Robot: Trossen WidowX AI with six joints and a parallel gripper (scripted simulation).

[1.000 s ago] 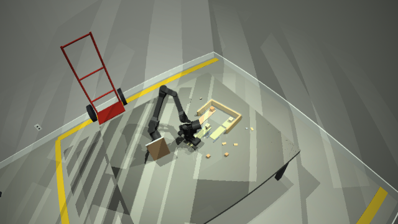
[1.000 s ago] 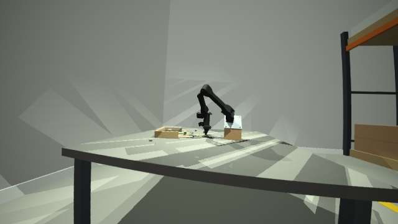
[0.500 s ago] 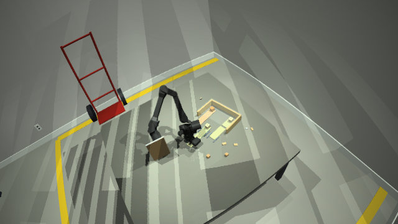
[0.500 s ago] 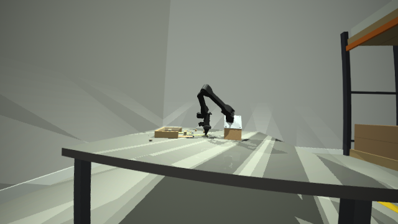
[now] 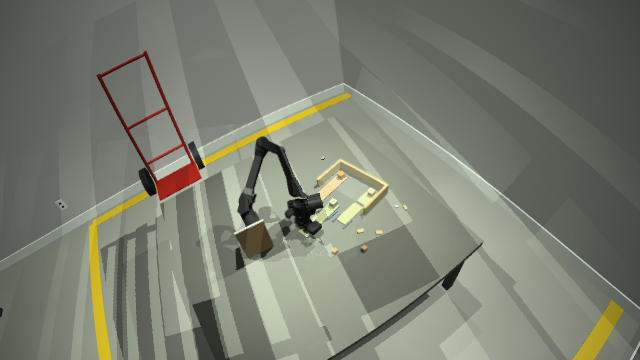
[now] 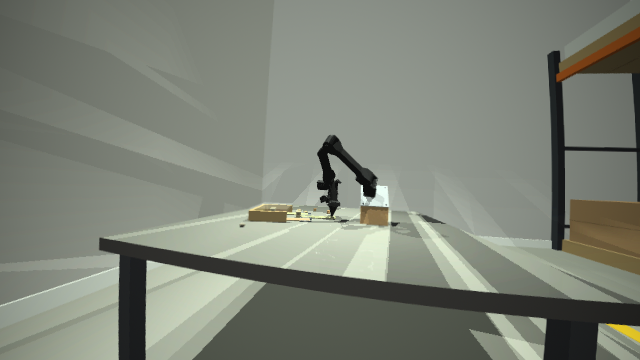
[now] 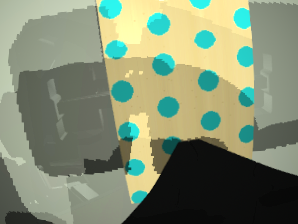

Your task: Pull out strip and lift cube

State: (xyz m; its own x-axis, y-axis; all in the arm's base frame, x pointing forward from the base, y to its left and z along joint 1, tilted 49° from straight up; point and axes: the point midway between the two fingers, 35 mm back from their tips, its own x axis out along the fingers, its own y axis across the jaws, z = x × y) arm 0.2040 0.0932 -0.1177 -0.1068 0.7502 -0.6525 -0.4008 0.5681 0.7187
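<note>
My gripper tip is now 230 mm short of the pale strip, 10 mm to the left of it and 10 mm above it.
</note>
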